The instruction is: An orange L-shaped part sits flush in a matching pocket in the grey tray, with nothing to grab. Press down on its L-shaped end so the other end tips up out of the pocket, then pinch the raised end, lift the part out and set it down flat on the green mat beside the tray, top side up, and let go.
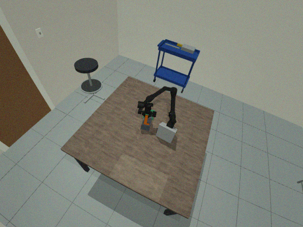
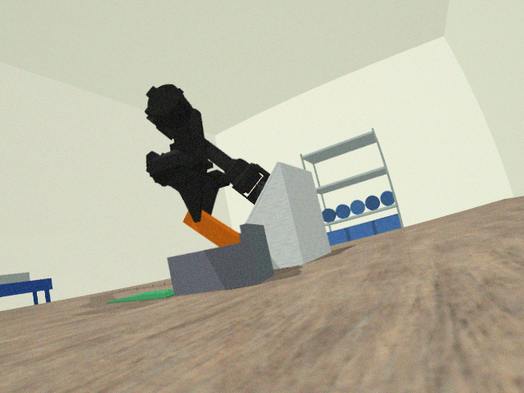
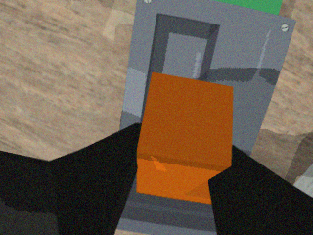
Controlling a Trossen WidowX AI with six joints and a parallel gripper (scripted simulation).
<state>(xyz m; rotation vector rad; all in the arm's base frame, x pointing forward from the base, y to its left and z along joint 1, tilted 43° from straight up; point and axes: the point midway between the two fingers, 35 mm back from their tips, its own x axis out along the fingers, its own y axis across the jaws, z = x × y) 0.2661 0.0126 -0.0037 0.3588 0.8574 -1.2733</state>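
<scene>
The green mat is 14 cm to the right of my gripper tip, 13 cm below it and 4 cm ahead of it. Also, from my gripper tip: orange L-shaped part (3 cm to the left, 3 cm below, 3 cm behind).
</scene>
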